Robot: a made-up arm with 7 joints. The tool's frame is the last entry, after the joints.
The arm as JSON. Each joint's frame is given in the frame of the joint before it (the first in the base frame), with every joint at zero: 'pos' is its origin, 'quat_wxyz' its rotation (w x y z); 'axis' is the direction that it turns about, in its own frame. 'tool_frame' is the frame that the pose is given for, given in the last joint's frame.
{
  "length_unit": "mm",
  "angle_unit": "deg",
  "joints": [
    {
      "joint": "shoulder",
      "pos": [
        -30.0,
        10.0,
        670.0
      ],
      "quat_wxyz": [
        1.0,
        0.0,
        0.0,
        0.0
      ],
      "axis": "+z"
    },
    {
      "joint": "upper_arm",
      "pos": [
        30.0,
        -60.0,
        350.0
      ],
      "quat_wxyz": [
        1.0,
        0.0,
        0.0,
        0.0
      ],
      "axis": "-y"
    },
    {
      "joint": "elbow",
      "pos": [
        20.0,
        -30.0,
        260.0
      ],
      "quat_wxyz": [
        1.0,
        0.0,
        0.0,
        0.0
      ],
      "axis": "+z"
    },
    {
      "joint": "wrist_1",
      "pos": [
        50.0,
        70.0,
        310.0
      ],
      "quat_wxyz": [
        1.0,
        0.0,
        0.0,
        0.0
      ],
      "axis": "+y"
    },
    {
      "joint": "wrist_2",
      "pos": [
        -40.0,
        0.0,
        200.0
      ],
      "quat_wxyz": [
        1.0,
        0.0,
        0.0,
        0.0
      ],
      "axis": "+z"
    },
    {
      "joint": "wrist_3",
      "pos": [
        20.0,
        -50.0,
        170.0
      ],
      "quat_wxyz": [
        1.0,
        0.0,
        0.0,
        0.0
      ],
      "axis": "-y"
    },
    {
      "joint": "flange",
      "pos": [
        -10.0,
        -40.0,
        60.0
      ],
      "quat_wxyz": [
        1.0,
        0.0,
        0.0,
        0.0
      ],
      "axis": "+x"
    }
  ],
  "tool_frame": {
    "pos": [
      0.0,
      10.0,
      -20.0
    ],
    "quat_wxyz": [
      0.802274,
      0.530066,
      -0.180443,
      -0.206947
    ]
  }
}
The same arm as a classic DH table. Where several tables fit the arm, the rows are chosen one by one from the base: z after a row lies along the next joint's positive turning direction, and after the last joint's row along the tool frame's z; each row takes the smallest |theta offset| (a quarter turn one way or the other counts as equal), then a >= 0, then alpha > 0; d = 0 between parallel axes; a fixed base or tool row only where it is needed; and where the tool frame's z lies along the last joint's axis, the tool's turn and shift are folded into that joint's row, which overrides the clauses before.
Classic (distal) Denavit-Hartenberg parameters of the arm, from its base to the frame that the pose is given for. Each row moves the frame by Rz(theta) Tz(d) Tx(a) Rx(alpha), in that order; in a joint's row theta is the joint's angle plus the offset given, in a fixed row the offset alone. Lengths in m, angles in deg.
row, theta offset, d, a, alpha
base (fixed), -18.43, 0.0000, -0.0316, 0.00
shoulder, 18.43, 1.0200, 0.0300, 90.00
upper_arm, 0.00, 0.0900, 0.0200, -90.00
elbow, 0.00, 0.5700, 0.0500, -90.00
wrist_1, 0.00, 0.0700, -0.0400, 90.00
wrist_2, 0.00, 0.3700, 0.0200, 90.00
wrist_3, 90.00, 0.0900, 0.0600, 90.00
flange, -25.67, -0.0205, -0.0137, -120.59
tool (fixed), -99.41, -0.0205, 0.0000, 0.00

